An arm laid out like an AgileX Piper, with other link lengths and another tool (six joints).
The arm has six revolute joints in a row. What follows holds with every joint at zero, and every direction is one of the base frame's. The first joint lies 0.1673 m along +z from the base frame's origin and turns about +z. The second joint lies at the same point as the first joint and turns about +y. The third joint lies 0.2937 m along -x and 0.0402 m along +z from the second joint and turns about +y. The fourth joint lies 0.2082 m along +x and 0.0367 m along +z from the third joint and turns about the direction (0.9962, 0, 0.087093). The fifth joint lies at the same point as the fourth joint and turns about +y. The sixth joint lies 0.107 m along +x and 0.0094 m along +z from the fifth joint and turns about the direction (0.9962, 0, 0.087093). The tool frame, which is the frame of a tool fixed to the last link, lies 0.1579 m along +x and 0.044 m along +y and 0.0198 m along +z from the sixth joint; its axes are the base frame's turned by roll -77.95, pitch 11.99 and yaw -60.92 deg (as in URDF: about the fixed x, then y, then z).
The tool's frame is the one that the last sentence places.
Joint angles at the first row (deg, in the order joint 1, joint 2, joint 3, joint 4, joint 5, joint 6):
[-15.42, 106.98, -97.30, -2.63, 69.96, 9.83]
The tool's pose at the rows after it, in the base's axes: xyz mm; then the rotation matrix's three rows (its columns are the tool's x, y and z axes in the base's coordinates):
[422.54 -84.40 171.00], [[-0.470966 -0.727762 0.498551], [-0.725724 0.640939 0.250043], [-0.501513 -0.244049 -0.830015]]
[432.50 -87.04 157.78], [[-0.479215 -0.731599 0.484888], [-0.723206 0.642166 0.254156], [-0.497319 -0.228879 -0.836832]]
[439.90 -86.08 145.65], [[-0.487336 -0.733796 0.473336], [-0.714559 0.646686 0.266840], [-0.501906 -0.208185 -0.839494]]
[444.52 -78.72 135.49], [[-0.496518 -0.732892 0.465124], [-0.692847 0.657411 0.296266], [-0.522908 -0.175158 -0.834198]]
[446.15 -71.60 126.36], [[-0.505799 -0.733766 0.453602], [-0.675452 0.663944 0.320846], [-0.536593 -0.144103 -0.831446]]
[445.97 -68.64 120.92], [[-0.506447 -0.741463 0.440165], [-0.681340 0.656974 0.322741], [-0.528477 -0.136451 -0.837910]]
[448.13 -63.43 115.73], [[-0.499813 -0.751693 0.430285], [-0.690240 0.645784 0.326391], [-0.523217 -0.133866 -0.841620]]
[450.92 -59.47 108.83], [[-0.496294 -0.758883 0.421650], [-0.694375 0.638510 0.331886], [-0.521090 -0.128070 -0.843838]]
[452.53 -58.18 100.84], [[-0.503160 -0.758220 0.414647], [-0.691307 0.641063 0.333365], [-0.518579 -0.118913 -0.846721]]
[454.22 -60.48 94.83], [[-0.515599 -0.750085 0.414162], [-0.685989 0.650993 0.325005], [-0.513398 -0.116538 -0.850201]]
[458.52 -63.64 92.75], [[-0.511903 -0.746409 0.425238], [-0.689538 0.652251 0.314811], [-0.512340 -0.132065 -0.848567]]
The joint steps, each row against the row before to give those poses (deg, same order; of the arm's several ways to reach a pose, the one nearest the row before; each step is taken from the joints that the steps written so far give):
[0.00, 3.19, -2.39, 0.00, 0.10, 0.00]
[0.00, 3.29, -2.33, 0.03, 0.03, 0.00]
[0.00, 2.65, -1.63, 0.67, 0.00, 0.00]
[0.00, 1.89, -0.68, 1.93, 0.00, 0.00]
[0.11, 1.37, -0.09, 1.50, 0.00, 0.00]
[0.55, 0.66, 0.00, -0.36, 0.00, 0.10]
[0.87, 0.76, -0.14, -0.28, -0.32, 0.09]
[0.58, 1.07, -0.24, 0.00, -0.46, 0.00]
[0.21, 1.07, 0.00, 0.00, -0.51, 0.38]
[0.00, 0.84, -0.10, -0.38, -0.46, 0.87]
[0.00, 0.35, 0.00, -0.48, -1.15, 0.31]

